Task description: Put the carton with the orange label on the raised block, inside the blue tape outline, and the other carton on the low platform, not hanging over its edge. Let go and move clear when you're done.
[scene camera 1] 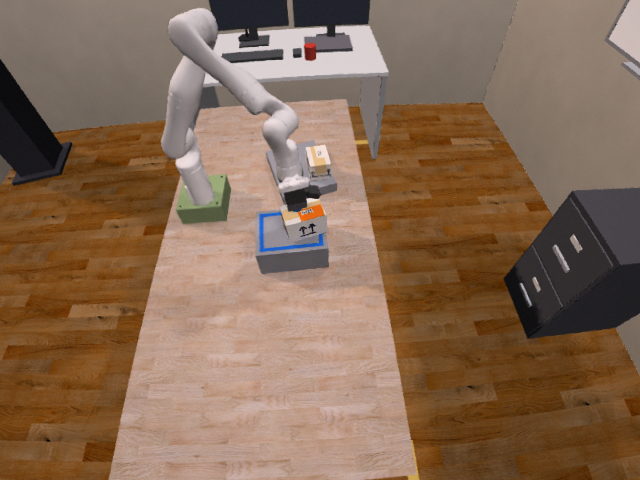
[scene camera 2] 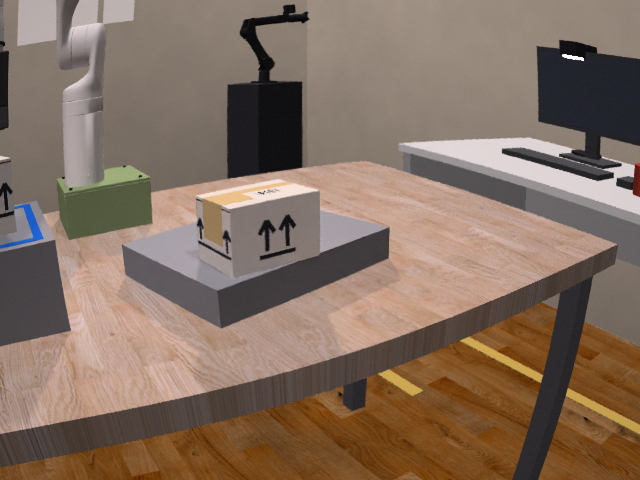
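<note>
The carton with the orange label [scene camera 1: 296, 229] [scene camera 2: 4, 198] is upright and slightly turned over the raised block [scene camera 1: 292, 260] [scene camera 2: 31, 289]. It covers part of the right side of the blue tape outline [scene camera 1: 262, 232] [scene camera 2: 36, 227] in scene camera 1. Whether its base touches the block is unclear. My suction gripper [scene camera 1: 297, 208] is on this carton's top, toward its left; its cup is mostly hidden. The other carton [scene camera 1: 317, 160] [scene camera 2: 273, 235] stands upright on the low platform [scene camera 1: 325, 187] [scene camera 2: 170, 284], very close to its right edge as seen in scene camera 1.
The green arm base [scene camera 1: 211, 211] [scene camera 2: 105, 211] stands left of the block. My arm reaches over from it. A white desk [scene camera 1: 341, 64] [scene camera 2: 465, 149] with monitors and a red cup [scene camera 1: 310, 52] is behind the table. A dark cabinet [scene camera 1: 568, 258] stands on the floor at right.
</note>
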